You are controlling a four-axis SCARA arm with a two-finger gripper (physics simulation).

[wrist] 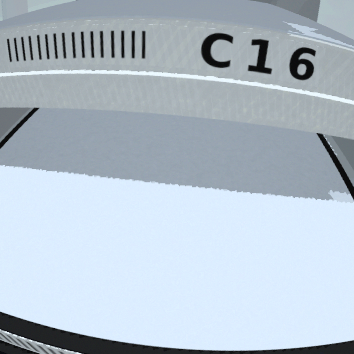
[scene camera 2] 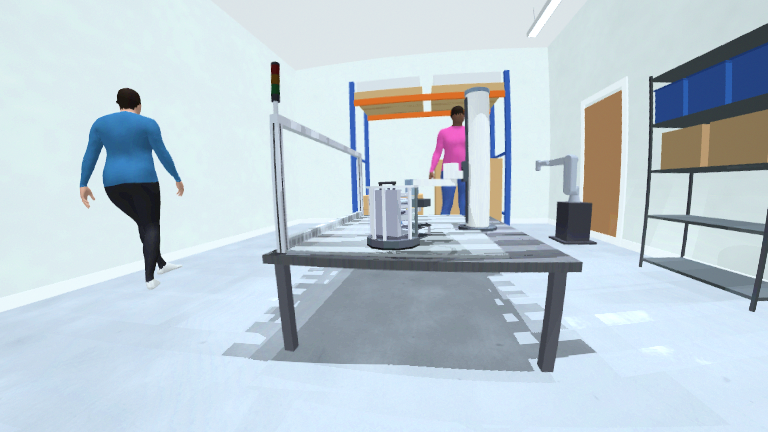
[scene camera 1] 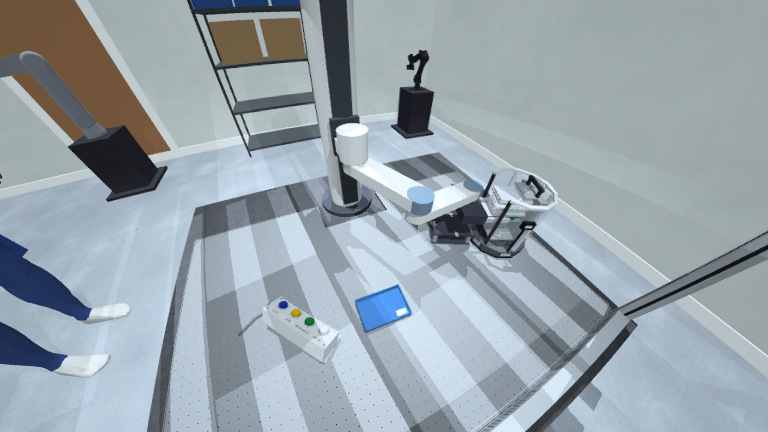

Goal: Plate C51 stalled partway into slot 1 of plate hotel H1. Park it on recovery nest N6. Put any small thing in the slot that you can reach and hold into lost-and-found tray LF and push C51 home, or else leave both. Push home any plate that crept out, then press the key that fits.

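Frame: origin at the arm's base, x ahead, y left, z up, level; centimetres.
Seen in the pictures: arm's base, origin of the base link: [scene camera 2: 477, 228] [scene camera 1: 347, 199].
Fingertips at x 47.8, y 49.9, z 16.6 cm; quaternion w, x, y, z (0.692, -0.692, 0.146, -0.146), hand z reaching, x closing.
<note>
Pixels of each thing's top centre, then the offset from my fingertips to it. "pt": a spot on its surface instead.
- White plate C16, surface spot: [wrist: 170, 95] pt dz +1.9, dx -2.4, dy -5.8 cm
- plate hotel H1, middle of its top: [scene camera 1: 526, 182] [scene camera 2: 391, 181] dz +14.1, dx +1.4, dy +2.2 cm
- dark fixture, surface spot: [scene camera 1: 450, 236] pt dz -14.7, dx -5.8, dy -17.2 cm
- Blue tray LF, middle of its top: [scene camera 1: 383, 306] dz -13.6, dx +9.7, dy -56.0 cm
- white key box, middle of its top: [scene camera 1: 295, 322] dz -7.0, dx +6.7, dy -81.3 cm
In the wrist view, plate C51 [wrist: 175, 260] fills the lower part, seen from above and very close; its black front rim and a strip of its label lie at the bottom edge. White plate C16 [wrist: 170, 95] is in the hotel above it. My gripper [scene camera 1: 489, 213] is at the open side of plate hotel H1 [scene camera 1: 551, 199] [scene camera 2: 393, 242], shut on plate C51. The fingertips cannot be made out in the wrist view. No small thing in the slot shows. A dark fixture [scene camera 1: 450, 236], apparently nest N6, stands beside the hotel. Blue tray LF [scene camera 1: 375, 308] lies on the table.
The white key box [scene camera 1: 295, 334] has blue [scene camera 1: 283, 304], yellow [scene camera 1: 295, 312], green [scene camera 1: 309, 321] and white [scene camera 1: 323, 329] keys. The arm's column [scene camera 1: 343, 96] [scene camera 2: 476, 161] stands left of the hotel in scene camera 1. A frame [scene camera 2: 277, 188] with a signal tower [scene camera 2: 274, 81] edges the table.
</note>
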